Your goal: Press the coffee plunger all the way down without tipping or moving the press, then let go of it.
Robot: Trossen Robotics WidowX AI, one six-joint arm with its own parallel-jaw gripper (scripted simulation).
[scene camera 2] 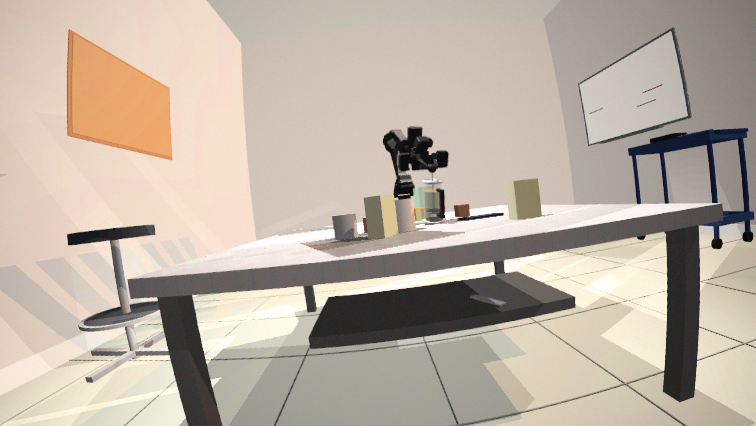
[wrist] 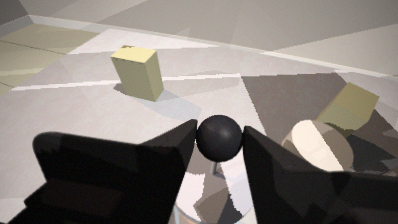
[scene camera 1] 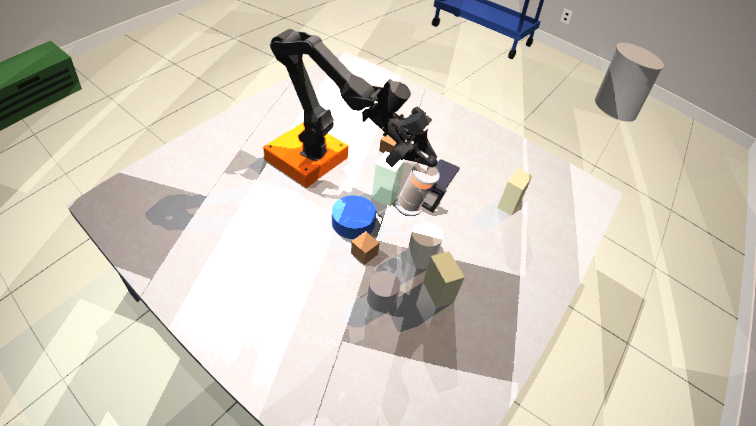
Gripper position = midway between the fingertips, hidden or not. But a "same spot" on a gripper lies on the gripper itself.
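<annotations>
A blue disc is out of frame in the wrist view. The disc does show in scene camera 1 (352, 215). The gripper can be seen in the wrist view (219, 128), in scene camera 1 and in scene camera 2. On the gripper, (scene camera 1: 421, 144) and (scene camera 2: 432, 162) are the same spot.
</annotations>
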